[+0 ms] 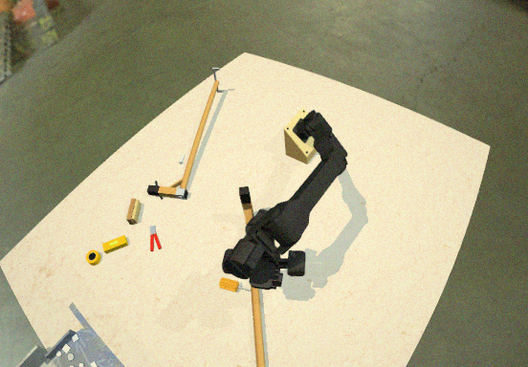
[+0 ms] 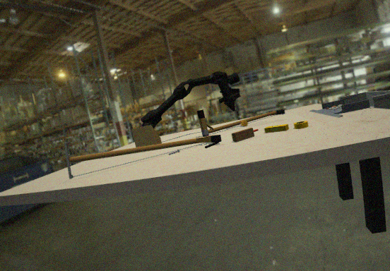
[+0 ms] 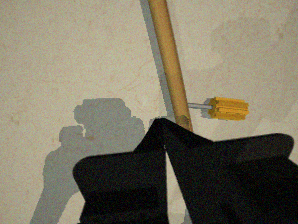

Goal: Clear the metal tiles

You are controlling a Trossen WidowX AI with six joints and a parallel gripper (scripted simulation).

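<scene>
Right now my gripper tip is 30 mm short of the screwdriver, 100 mm to the left of it and 80 mm above it. The rest, counted from my gripper tip: yellow tape roll (210 mm ahead, 550 mm to the right, 80 mm below); yellow level (130 mm ahead, 520 mm to the right, 80 mm below); wooden block (10 mm behind, 540 mm to the right, 80 mm below).
</scene>
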